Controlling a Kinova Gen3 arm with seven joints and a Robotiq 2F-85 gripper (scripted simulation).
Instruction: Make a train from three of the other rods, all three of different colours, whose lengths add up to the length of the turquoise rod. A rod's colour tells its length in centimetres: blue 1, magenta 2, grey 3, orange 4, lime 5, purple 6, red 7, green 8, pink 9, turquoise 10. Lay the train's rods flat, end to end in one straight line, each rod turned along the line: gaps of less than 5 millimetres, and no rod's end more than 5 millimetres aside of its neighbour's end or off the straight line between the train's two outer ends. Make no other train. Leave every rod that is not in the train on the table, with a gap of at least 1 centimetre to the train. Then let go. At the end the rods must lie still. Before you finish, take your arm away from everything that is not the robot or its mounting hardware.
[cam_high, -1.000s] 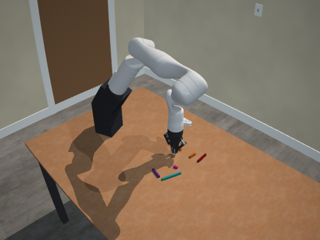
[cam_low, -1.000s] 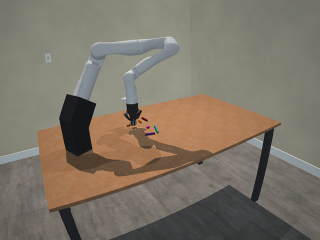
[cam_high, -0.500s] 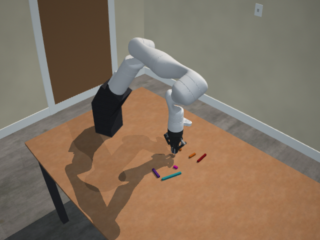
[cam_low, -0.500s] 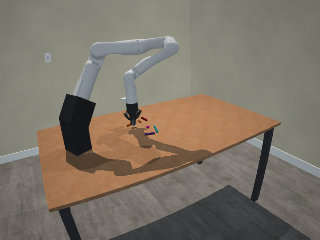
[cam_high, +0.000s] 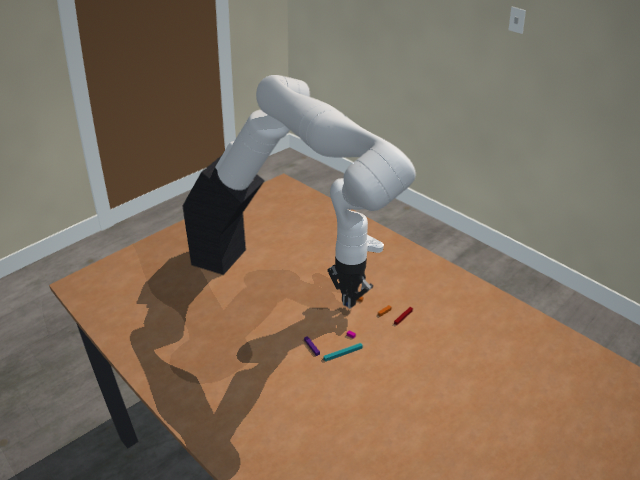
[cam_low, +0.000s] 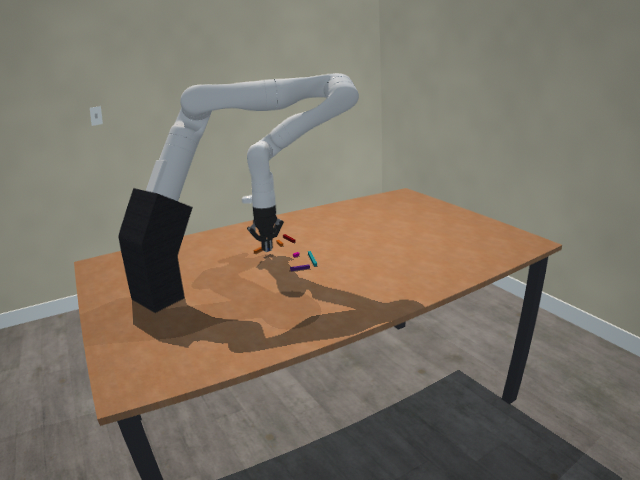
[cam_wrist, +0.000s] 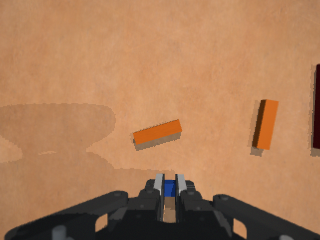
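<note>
My gripper is now 70 mm to the left of the magenta rod, 60 mm short of it and 30 mm above it. Also, from my hand: turquoise rod: 140 mm to the right, 80 mm ahead, 30 mm below; red rod: 130 mm ahead, 60 mm to the left, 30 mm below; blue rod: 10 mm below.
</note>
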